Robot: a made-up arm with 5 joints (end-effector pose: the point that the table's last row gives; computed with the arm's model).
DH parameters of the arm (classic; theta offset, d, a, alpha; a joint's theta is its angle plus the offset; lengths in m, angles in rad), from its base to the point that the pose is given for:
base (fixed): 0 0 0 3.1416
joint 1: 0.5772 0 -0.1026 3.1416
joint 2: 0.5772 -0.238 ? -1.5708
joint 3: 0 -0.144 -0.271 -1.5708
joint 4: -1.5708 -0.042 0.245 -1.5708
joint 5: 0 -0.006 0.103 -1.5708
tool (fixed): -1.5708 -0.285 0 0
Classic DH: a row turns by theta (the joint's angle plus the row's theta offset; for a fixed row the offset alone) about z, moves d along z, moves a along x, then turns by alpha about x.
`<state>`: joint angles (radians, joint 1 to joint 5).
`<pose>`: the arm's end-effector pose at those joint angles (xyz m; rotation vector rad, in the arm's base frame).
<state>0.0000 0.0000 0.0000 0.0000 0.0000</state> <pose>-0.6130 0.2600 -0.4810 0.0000 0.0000 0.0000</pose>
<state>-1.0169 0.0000 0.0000 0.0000 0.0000</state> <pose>-0.5435 -0.3846 -0.4810 0.0000 0.0000 1.0169</pose>
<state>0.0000 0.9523 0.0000 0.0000 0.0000</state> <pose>-0.5577 -0.2551 -0.4810 0.0000 0.0000 0.9523</pose>
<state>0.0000 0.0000 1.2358 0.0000 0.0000</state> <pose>-0.6565 0.2600 -0.0563 0.0000 1.2358 0.0000</pose>
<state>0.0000 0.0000 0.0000 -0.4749 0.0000</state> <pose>-0.7714 0.2187 -0.4810 0.0000 0.0000 0.4749</pose>
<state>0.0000 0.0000 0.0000 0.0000 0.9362</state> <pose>-0.6130 0.4476 -0.2820 0.9362 0.0000 0.0000</pose>
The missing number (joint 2, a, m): -0.25
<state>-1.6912 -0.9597 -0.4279 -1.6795 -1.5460</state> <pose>-0.2707 -0.4905 -0.3967 -0.8838 -2.1805 1.4717</pose>
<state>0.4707 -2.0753 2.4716 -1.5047 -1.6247</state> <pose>-0.0536 0.2721 -0.0618 0.8042 -0.3555 -0.8830</pose>
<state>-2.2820 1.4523 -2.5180 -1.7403 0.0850</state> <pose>-0.4392 -0.1504 -0.4203 -2.0719 1.3461 -0.3753</pose>
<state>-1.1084 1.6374 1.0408 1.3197 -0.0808</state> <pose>0.3441 -0.1704 -0.4008 -1.0758 -0.5579 1.2742</pose>
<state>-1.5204 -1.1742 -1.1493 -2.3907 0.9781</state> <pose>-0.3283 -0.7560 -0.8298 -0.8484 0.3497 2.2073</pose>
